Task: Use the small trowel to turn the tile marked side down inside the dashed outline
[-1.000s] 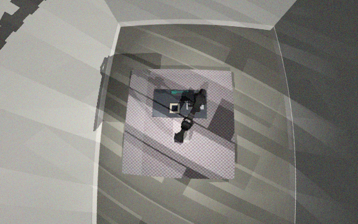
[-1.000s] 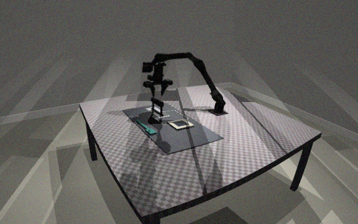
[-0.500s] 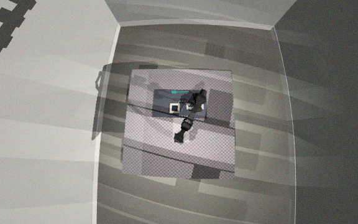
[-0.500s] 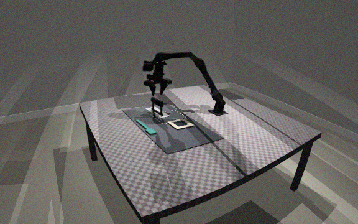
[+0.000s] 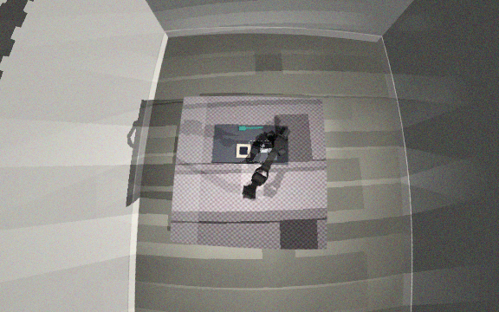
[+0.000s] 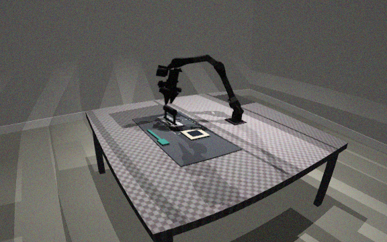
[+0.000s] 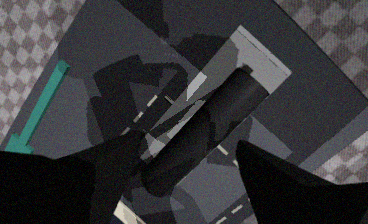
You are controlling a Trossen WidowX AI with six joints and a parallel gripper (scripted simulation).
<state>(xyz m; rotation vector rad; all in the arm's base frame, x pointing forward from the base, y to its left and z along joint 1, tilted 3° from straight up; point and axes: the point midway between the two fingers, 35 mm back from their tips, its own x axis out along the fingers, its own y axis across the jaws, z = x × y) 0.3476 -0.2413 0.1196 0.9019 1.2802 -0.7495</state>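
My gripper tip is now 5 cm short of the dark mat, 18 cm to the right of it and 13 cm above it. From my gripper tip the other things lie so: slim teal tool 19 cm ahead, 18 cm to the left, 10 cm below; then tile 1 cm behind, 25 cm to the left, 10 cm below.
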